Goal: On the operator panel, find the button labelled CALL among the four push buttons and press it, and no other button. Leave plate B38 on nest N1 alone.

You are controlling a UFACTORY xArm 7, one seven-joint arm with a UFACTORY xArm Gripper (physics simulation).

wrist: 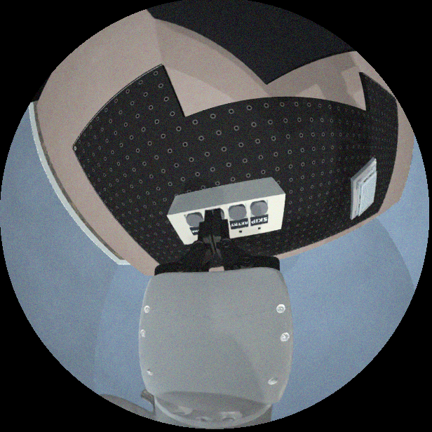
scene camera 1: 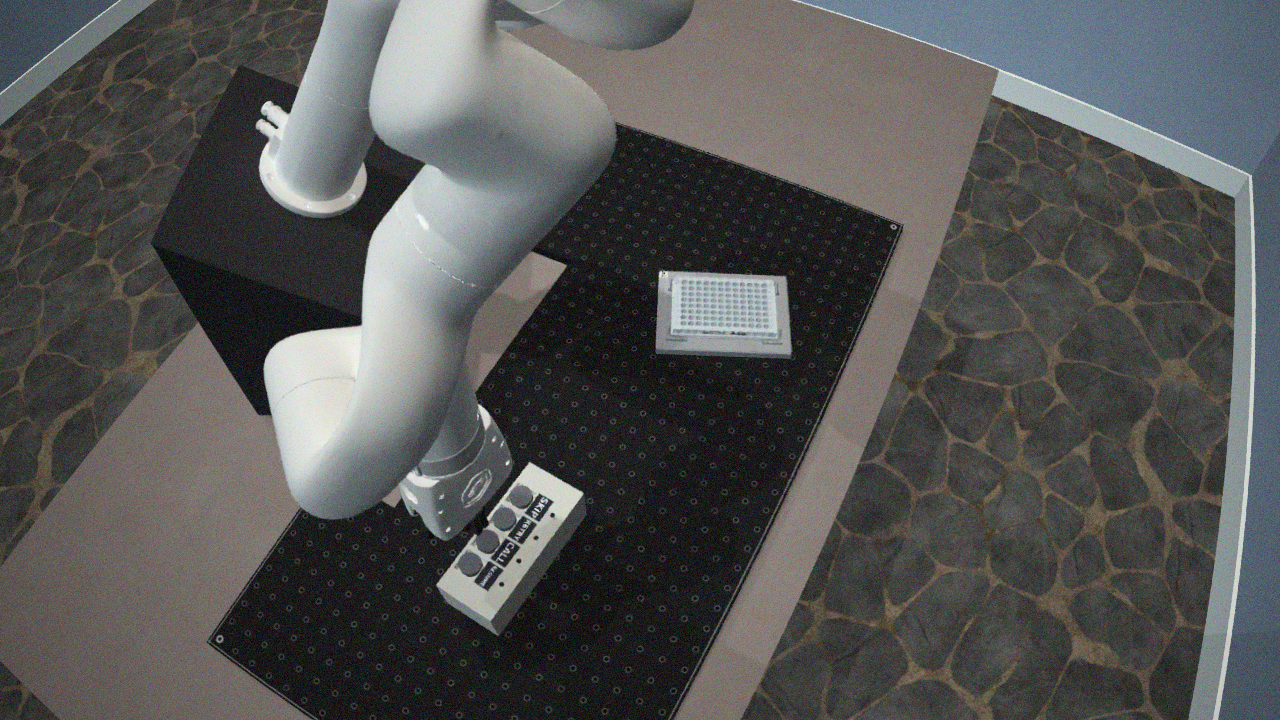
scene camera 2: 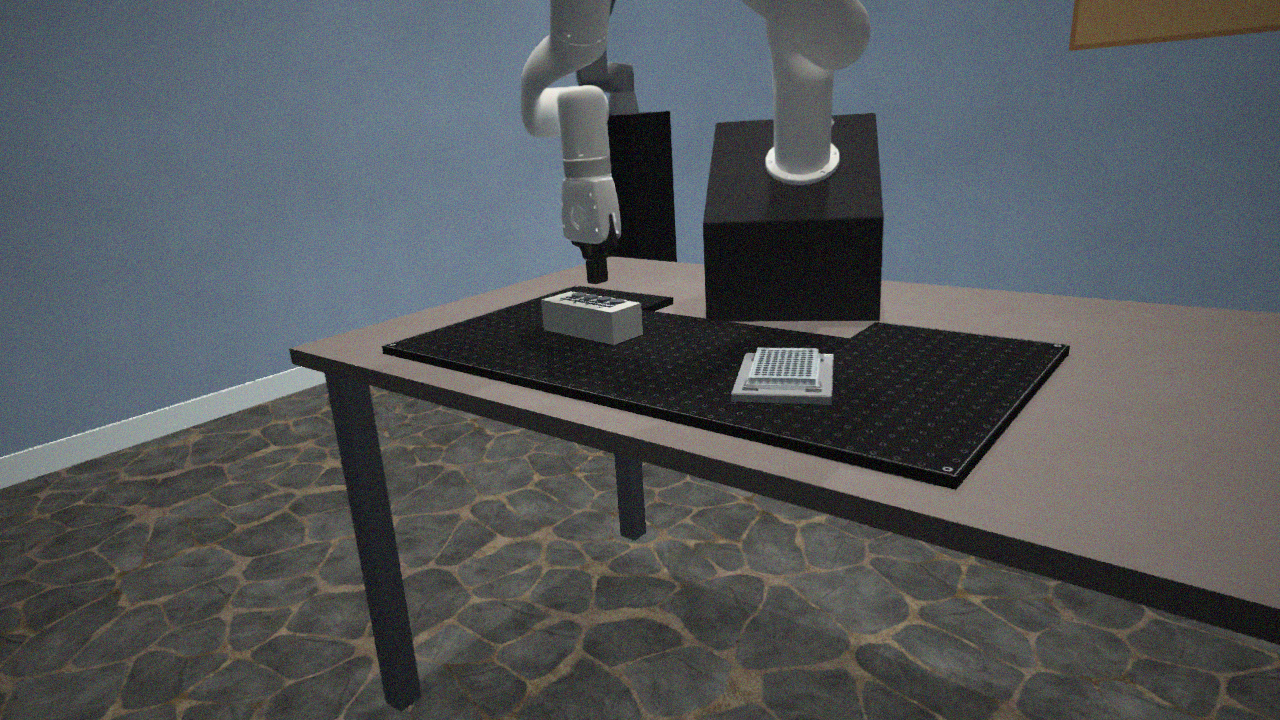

Scene:
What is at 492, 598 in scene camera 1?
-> A white operator panel.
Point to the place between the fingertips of my gripper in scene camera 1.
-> At 472, 522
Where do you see a plate B38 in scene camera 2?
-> At 773, 368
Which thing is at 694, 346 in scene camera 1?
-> A nest N1.

